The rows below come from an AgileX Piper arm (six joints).
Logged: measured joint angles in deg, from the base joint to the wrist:
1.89 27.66 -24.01 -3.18 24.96 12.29
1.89 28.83 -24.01 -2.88 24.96 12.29
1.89 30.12 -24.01 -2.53 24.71 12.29
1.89 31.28 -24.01 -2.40 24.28 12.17
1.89 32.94 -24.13 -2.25 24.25 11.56
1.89 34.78 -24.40 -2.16 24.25 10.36
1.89 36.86 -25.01 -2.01 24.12 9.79
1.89 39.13 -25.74 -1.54 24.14 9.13
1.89 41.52 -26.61 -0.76 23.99 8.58
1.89 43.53 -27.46 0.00 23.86 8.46
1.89 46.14 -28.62 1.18 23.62 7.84
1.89 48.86 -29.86 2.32 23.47 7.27
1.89 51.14 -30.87 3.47 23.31 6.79
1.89 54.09 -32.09 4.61 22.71 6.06
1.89 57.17 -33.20 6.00 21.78 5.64
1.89 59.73 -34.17 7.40 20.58 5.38
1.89 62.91 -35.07 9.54 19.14 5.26
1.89 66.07 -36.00 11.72 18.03 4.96
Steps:
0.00 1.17 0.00 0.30 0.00 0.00
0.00 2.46 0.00 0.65 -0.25 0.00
0.00 3.62 0.00 0.78 -0.68 -0.12
0.00 5.28 -0.12 0.93 -0.71 -0.73
0.00 7.12 -0.39 1.02 -0.71 -1.93
0.00 9.20 -1.00 1.17 -0.84 -2.50
0.00 11.47 -1.73 1.64 -0.82 -3.16
0.00 13.86 -2.60 2.42 -0.97 -3.71
0.00 15.87 -3.45 3.18 -1.10 -3.83
0.00 18.48 -4.61 4.36 -1.34 -4.45
0.00 21.20 -5.85 5.50 -1.49 -5.02
0.00 23.48 -6.86 6.65 -1.65 -5.50
0.00 26.43 -8.08 7.79 -2.25 -6.23
0.00 29.51 -9.19 9.18 -3.18 -6.65
0.00 32.07 -10.16 10.58 -4.38 -6.91
0.00 35.25 -11.06 12.72 -5.82 -7.03
0.00 38.41 -11.99 14.90 -6.93 -7.33

